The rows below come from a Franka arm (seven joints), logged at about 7 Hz.
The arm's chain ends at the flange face. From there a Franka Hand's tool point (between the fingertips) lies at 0.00 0.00 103.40 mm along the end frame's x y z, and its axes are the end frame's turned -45 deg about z.
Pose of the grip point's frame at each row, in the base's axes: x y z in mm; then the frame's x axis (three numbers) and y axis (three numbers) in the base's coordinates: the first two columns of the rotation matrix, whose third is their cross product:
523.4 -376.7 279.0 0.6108 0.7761 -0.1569 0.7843 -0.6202 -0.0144
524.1 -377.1 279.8 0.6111 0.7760 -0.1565 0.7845 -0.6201 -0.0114
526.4 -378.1 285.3 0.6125 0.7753 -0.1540 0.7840 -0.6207 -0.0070
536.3 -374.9 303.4 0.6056 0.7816 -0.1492 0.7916 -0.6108 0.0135
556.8 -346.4 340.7 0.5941 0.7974 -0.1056 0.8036 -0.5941 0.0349
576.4 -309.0 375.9 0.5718 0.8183 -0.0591 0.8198 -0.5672 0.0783
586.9 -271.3 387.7 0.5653 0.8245 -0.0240 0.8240 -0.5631 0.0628
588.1 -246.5 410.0 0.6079 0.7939 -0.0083 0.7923 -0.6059 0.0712
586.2 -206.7 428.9 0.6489 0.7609 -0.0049 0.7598 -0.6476 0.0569
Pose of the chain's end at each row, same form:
534.6 -364.9 381.1 0.9865 0.1102 -0.1211 0.1227 -0.9873 0.1008
535.0 -365.1 381.9 0.9868 0.1102 -0.1187 0.1226 -0.9872 0.1026
536.8 -366.1 387.5 0.9875 0.1093 -0.1138 0.1213 -0.9871 0.1039
544.6 -361.8 405.6 0.9880 0.1208 -0.0960 0.1315 -0.9846 0.1150
560.4 -335.5 443.5 0.9883 0.1438 -0.0500 0.1481 -0.9839 0.0993
573.2 -299.4 478.8 0.9840 0.1776 0.0136 0.1754 -0.9797 0.0972
582.9 -265.6 490.9 0.9824 0.1848 0.0274 0.1829 -0.9812 0.0614
582.8 -241.3 513.1 0.9901 0.1329 0.0445 0.1304 -0.9898 0.0562
582.1 -202.5 532.1 0.9961 0.0801 0.0368 0.0784 -0.9960 0.0437

